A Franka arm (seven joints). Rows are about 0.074 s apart.
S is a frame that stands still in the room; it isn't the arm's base.
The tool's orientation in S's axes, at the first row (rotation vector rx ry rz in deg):
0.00 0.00 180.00
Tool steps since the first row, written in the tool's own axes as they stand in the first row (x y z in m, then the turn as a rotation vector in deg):
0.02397 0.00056 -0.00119 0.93 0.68 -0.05
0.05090 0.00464 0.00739 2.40 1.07 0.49
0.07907 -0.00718 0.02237 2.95 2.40 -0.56
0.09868 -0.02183 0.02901 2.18 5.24 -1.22
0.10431 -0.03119 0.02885 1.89 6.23 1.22
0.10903 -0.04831 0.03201 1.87 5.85 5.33
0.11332 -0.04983 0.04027 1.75 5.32 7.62
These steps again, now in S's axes. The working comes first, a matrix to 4 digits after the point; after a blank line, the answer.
The tool's axes in the first row as the columns of a matrix, in S's axes (used below as rounded here):
-1.0000 0.0000 0.0000
0.0000 -1.0000 0.0000
0.0000 0.0000 1.0000

-0.02397 -0.00056 -0.00119 -0.93 -0.68 -0.05
-0.05090 -0.00464 0.00739 -2.40 -1.07 0.49
-0.07907 0.00718 0.02237 -2.95 -2.40 -0.56
-0.09868 0.02183 0.02901 -2.18 -5.24 -1.22
-0.10431 0.03119 0.02885 -1.89 -6.23 1.22
-0.10903 0.04831 0.03201 -1.87 -5.85 5.33
-0.11332 0.04983 0.04027 -1.75 -5.32 7.62

